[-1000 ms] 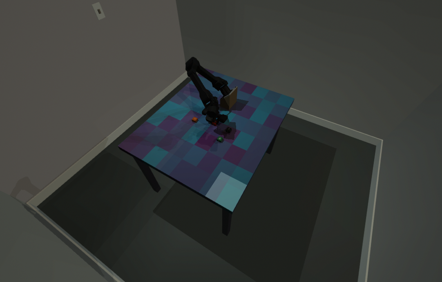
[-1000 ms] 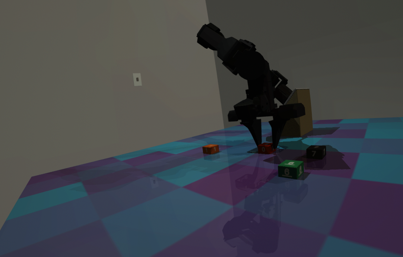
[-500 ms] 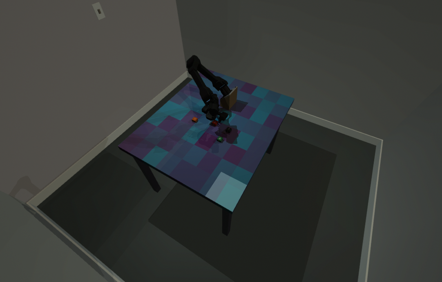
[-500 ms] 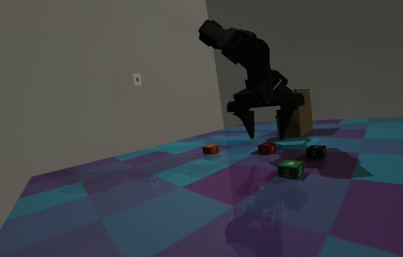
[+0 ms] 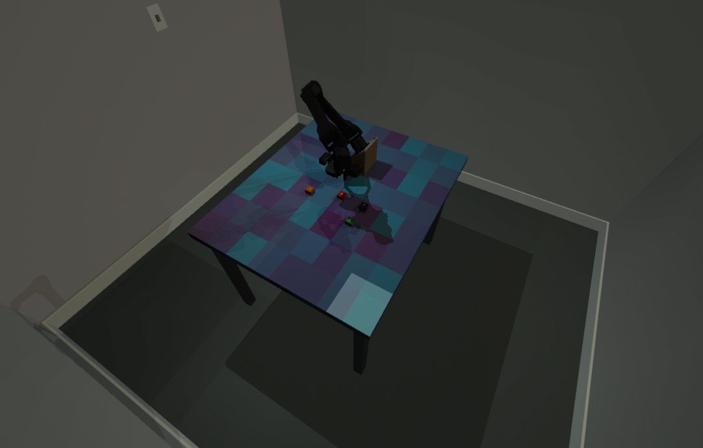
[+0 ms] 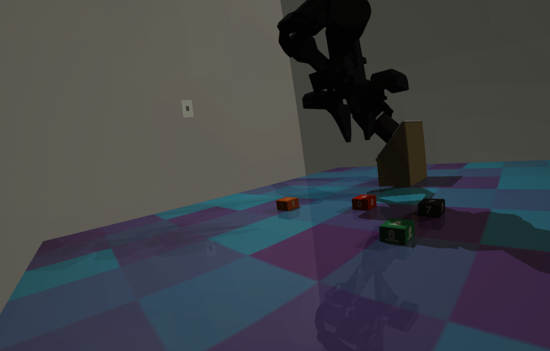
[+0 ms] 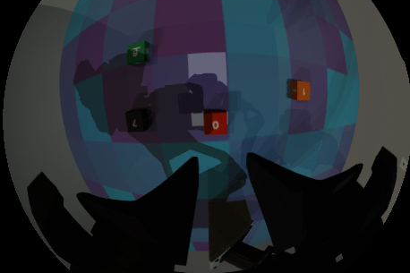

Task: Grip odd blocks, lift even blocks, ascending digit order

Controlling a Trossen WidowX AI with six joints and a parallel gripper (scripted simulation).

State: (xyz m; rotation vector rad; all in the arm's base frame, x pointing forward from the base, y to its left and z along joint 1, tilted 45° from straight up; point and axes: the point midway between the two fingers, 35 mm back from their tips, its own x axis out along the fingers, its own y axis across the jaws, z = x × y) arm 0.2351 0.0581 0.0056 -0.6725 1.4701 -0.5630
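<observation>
The orange block is 5 cm ahead of my gripper tip, 15 cm to the right of it and 11 cm below it. Also, from my gripper tip: green block 11 cm ahead, 12 cm to the left, 11 cm below; then black block 12 cm to the left, 11 cm below; then red block 11 cm below.
</observation>
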